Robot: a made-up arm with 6 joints.
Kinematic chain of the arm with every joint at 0, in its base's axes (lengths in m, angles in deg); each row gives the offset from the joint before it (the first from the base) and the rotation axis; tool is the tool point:
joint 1: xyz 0 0 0.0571 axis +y
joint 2: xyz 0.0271 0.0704 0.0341 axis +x
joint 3: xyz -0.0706 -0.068 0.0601 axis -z
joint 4: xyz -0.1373 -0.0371 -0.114 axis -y
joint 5: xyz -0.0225 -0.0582 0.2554 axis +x
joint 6: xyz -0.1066 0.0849 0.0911 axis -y
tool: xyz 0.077 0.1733 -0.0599
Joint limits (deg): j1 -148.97..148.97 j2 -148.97..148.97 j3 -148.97..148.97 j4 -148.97..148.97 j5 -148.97..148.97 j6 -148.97..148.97
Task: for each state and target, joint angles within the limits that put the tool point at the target. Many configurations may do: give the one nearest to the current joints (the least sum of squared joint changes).
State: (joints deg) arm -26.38 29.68 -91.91 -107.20 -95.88 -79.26
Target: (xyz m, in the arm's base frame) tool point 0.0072 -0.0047 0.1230
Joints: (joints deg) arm -26.34 31.10 -101.73 -141.45 -87.92 -80.59
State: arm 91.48 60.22 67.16 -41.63 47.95 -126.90
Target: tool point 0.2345 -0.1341 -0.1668
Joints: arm 119.38 38.28 65.79 -46.84 13.38 -112.69
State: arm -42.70 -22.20 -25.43 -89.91 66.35 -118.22
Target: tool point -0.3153 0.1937 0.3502
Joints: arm -65.10 -18.82 -26.54 -59.06 62.37 -118.73
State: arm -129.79 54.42 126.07 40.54 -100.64 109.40
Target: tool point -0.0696 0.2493 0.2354
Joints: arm -113.10 51.66 122.29 52.51 -82.93 144.49
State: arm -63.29 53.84 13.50 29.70 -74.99 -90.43
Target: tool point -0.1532 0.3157 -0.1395
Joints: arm -63.90 49.25 40.50 46.65 -61.98 -103.85
